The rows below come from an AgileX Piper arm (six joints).
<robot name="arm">
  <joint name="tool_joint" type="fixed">
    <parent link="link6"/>
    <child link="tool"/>
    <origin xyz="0 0 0" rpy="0 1.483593 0"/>
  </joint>
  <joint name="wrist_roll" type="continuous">
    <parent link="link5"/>
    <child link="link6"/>
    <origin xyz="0.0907 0 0.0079"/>
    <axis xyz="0.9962 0 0.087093"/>
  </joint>
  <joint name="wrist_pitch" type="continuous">
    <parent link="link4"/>
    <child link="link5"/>
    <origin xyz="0 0 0"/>
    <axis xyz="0 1 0"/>
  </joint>
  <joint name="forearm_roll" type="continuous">
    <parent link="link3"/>
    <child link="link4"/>
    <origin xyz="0.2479 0 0.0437"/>
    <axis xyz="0.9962 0 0.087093"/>
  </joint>
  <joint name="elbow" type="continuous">
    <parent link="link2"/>
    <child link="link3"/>
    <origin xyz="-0.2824 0 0.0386"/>
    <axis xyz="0 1 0"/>
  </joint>
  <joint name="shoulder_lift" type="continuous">
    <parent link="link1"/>
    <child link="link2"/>
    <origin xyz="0 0 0"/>
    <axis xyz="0 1 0"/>
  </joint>
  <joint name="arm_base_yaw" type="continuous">
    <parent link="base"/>
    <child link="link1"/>
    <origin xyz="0 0 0.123"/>
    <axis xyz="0 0 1"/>
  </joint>
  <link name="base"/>
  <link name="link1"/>
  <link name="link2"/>
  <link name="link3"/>
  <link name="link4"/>
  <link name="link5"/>
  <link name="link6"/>
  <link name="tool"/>
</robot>
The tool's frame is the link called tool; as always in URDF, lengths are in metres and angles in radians. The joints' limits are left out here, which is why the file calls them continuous.
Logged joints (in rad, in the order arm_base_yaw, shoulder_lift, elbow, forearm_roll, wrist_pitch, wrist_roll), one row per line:
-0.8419, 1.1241, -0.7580, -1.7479, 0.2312, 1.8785
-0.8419, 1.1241, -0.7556, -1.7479, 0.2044, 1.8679
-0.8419, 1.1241, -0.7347, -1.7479, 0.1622, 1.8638
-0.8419, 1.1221, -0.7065, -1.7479, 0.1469, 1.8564
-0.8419, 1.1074, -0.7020, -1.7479, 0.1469, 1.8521
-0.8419, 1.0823, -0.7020, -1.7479, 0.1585, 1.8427
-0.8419, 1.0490, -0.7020, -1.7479, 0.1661, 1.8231
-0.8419, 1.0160, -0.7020, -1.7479, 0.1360, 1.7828
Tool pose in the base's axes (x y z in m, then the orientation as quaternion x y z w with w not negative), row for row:
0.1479, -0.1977, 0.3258, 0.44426, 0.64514, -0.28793, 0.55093
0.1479, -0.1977, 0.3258, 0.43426, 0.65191, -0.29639, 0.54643
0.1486, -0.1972, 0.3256, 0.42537, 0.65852, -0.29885, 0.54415
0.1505, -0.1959, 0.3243, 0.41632, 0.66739, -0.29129, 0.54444
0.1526, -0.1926, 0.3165, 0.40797, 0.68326, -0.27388, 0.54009
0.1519, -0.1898, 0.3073, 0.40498, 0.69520, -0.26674, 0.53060
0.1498, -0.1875, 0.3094, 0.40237, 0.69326, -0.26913, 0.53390
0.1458, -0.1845, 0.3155, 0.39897, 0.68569, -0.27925, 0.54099
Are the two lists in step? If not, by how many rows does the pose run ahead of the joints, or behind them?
The pose runs 2 rows behind the joints: the pose in row i belongs to the joints in row i - 2.
